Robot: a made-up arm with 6 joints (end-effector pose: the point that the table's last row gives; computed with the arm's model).
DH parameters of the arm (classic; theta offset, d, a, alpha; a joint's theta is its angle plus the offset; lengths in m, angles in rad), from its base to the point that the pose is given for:
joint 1: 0 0.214 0 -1.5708
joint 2: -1.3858 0 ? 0
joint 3: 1.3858 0 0.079 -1.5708
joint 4: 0 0.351 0 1.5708
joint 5: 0 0 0.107 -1.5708
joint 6: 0 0.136 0 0
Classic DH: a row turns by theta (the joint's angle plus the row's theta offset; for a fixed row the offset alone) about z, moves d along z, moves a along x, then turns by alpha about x.
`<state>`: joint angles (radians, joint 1 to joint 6).
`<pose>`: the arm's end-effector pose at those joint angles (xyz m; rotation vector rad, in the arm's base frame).
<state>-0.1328 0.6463 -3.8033 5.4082 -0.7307 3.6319</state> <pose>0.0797 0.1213 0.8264 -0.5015 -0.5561 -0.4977</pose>
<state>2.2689 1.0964 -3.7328 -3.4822 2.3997 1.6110</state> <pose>-0.2235 0.1777 0.7121 -0.2789 2.2821 -1.5295</pose>
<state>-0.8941 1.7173 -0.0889 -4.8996 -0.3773 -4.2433</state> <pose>-0.1863 -0.0028 0.0193 -0.6170 -1.4644 -0.1950</pose>
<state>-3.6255 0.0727 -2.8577 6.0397 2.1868 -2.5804</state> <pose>-0.2439 0.1752 0.8566 -2.3388 1.6827 0.8919</pose>
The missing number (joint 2, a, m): 0.3479
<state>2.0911 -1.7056 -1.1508 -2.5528 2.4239 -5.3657</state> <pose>0.3152 -0.3602 0.5995 -2.1580 1.6689 -1.4265</pose>
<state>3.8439 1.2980 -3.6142 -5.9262 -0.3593 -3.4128</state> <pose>-0.4325 -0.2982 0.7034 0.6408 0.0485 -2.3427</pose>
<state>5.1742 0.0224 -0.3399 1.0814 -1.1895 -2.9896</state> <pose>0.0092 -0.3475 0.3163 1.8680 0.5763 -1.1603</pose>
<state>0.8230 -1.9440 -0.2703 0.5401 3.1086 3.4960</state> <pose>-0.1487 -0.0761 0.2668 1.0850 -1.9855 0.3239</pose>
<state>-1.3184 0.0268 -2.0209 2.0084 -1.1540 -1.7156</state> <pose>-0.0594 -0.3777 0.6880 0.3607 -1.8135 0.8939</pose>
